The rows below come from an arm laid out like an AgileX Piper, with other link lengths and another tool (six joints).
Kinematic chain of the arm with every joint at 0, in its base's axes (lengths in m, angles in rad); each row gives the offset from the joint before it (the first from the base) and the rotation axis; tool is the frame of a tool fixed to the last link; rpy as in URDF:
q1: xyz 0 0 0.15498 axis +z
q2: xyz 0 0 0 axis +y
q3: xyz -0.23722 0 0.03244 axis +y
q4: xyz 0.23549 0 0.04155 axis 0.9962 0 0.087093
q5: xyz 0 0 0 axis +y
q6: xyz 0.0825 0 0.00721 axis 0.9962 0 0.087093
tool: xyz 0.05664 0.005 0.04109 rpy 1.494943 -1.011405 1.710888
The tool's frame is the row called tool.
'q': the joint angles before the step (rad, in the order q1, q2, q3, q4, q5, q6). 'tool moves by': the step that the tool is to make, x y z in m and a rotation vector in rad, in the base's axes. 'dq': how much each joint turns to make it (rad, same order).
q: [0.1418, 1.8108, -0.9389, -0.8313, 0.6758, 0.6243]
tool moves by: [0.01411, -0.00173, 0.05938, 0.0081, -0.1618, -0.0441]
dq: [0.0051, -0.1166, -0.0717, 0.0050, 0.0533, 0.0190]
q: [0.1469, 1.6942, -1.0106, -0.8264, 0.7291, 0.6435]
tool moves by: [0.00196, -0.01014, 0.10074, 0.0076, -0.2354, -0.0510]
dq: [-0.0121, -0.1807, -0.1300, 0.0185, 0.0859, -0.0348]
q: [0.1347, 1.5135, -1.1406, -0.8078, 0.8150, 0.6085]
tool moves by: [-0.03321, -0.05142, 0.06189, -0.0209, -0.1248, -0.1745]
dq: [-0.1188, -0.1557, -0.0403, -0.0094, 0.0942, -0.0152]
